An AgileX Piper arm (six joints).
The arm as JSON. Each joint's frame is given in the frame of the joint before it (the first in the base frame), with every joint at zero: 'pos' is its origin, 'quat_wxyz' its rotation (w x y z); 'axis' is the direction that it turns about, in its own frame. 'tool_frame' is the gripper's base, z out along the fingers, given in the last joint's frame.
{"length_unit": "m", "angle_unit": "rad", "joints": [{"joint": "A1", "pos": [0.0, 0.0, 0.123], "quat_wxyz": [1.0, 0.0, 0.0, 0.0], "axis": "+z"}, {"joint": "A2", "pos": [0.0, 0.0, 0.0], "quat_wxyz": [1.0, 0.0, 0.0, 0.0], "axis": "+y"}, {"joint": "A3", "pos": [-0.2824, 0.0, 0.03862], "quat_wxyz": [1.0, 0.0, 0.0, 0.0], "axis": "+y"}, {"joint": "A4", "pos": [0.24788, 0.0, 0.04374], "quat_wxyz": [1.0, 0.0, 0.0, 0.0], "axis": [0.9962, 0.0, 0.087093]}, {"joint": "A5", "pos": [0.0, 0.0, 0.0], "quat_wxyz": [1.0, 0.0, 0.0, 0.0], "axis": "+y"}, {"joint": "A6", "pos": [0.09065, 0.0, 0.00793], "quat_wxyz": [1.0, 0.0, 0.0, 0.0], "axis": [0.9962, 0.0, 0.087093]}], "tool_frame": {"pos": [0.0, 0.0, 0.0], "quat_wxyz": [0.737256, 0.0, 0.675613, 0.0]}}
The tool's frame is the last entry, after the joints.
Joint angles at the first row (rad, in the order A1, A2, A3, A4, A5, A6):
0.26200, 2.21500, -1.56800, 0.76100, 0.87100, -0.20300
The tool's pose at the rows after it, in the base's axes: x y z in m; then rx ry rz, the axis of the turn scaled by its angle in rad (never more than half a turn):
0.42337, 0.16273, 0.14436, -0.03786, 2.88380, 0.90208
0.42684, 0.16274, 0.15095, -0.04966, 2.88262, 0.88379
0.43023, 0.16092, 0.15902, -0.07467, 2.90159, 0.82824
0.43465, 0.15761, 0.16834, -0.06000, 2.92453, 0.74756
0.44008, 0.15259, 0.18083, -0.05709, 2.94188, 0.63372
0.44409, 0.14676, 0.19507, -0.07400, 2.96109, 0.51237
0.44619, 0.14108, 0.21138, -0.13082, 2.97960, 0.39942
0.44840, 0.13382, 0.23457, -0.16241, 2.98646, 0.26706
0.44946, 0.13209, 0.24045, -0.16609, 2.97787, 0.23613
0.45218, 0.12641, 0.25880, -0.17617, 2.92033, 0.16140
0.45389, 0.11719, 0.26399, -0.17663, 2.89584, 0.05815
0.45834, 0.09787, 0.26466, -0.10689, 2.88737, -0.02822
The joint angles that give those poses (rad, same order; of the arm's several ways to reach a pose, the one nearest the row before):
0.26201, 2.21500, -1.60101, 0.73399, 0.89400, -0.19399
0.26201, 2.21501, -1.63200, 0.70500, 0.91199, -0.17000
0.26200, 2.21499, -1.67497, 0.63701, 0.94898, -0.12501
0.26199, 2.21501, -1.72501, 0.55000, 0.98600, -0.04602
0.26200, 2.21501, -1.78902, 0.44100, 1.03501, 0.03300
0.26199, 2.21501, -1.85803, 0.33500, 1.10502, 0.09000
0.26200, 2.21499, -1.93196, 0.24700, 1.19497, 0.10400
0.26200, 2.21499, -2.03098, 0.15000, 1.30299, 0.12600
0.26200, 2.21503, -2.05506, 0.12700, 1.32003, 0.13001
0.26000, 2.20200, -2.10299, 0.06700, 1.33000, 0.13099
0.25399, 2.19398, -2.10896, -0.00700, 1.32998, 0.13299
0.22300, 2.19300, -2.10902, -0.06700, 1.33002, 0.15699

